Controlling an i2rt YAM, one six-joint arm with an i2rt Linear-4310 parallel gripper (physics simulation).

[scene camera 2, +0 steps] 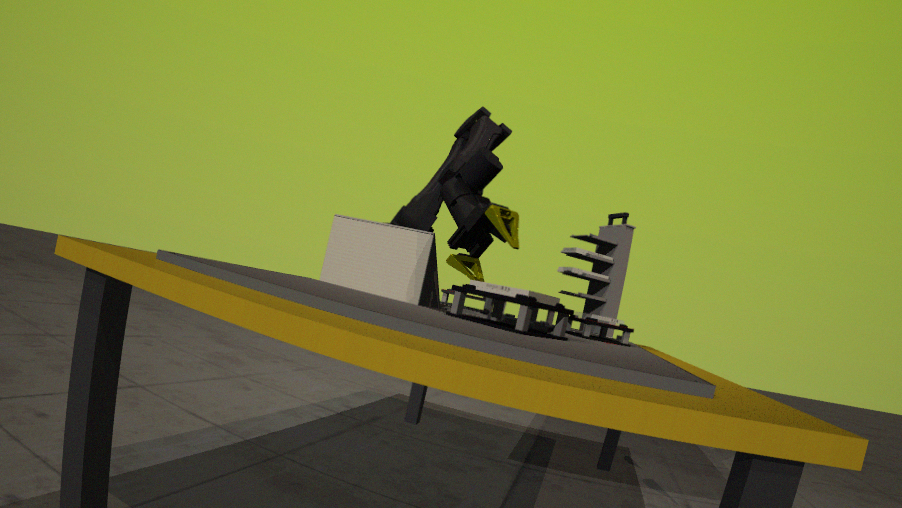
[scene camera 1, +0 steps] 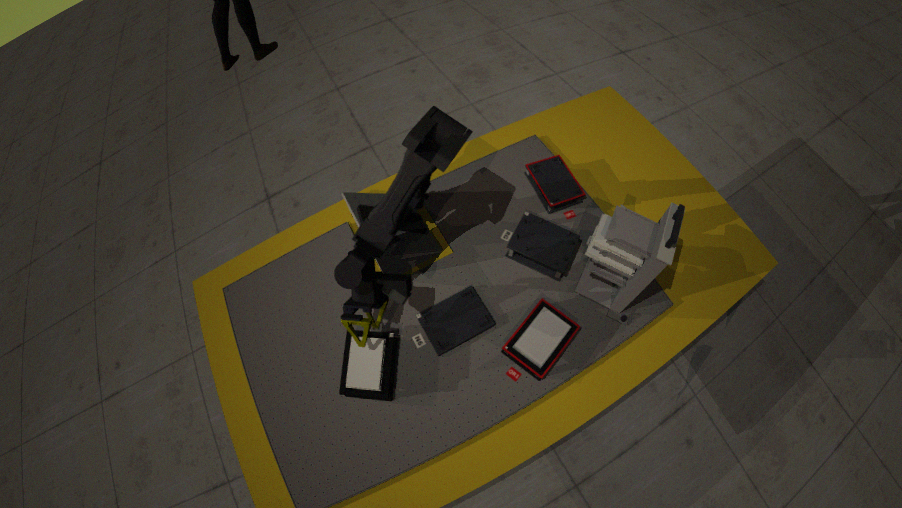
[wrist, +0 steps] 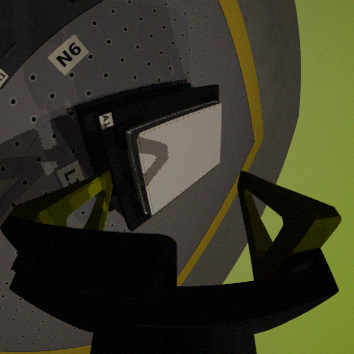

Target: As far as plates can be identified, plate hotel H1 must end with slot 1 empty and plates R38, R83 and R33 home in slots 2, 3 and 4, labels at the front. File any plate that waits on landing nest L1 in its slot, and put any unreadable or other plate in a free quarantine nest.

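Observation:
My gripper is open and empty, above and near one end of landing nest L1. A white plate lies on that nest; its edge marking is too small to read surely. Plate hotel H1 stands at the far right. In scene camera 2, an upper white plate and a lower white plate show on its middle shelves; top and lower shelves look bare. Their labels are unreadable. Another white plate lies on a red-rimmed quarantine nest.
A second red-rimmed nest shows no plate. A dark nest stands beside the N6 tag. Another dark nest stands before the hotel. The arm's base housing stands at the table edge. A person's legs show beyond the table.

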